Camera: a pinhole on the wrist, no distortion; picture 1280 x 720 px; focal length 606.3 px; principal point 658.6 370.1 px. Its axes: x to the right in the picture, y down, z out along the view. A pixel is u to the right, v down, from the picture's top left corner.
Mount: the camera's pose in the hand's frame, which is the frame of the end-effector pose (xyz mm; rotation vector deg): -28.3 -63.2 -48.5 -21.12 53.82 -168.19
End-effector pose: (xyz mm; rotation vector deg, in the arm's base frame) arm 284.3 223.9 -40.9 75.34 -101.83 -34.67
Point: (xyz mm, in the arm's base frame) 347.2 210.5 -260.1
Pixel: 945.9 561.0
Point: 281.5 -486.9 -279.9
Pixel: 92.9 514.7
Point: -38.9 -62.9 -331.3
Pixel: 519.0 90.0
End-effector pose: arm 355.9 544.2 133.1 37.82 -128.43 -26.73
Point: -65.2 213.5 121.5
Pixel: 104.9 157.4
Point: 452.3 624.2 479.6
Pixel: behind the camera
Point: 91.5 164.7 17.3
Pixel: 294.3 380.5
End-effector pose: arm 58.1 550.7 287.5 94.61 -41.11 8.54
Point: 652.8 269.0 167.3
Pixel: 40.1 591.6
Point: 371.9 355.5 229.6
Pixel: 77.2 411.3
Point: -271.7 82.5 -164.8
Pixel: 1137.4 60.1
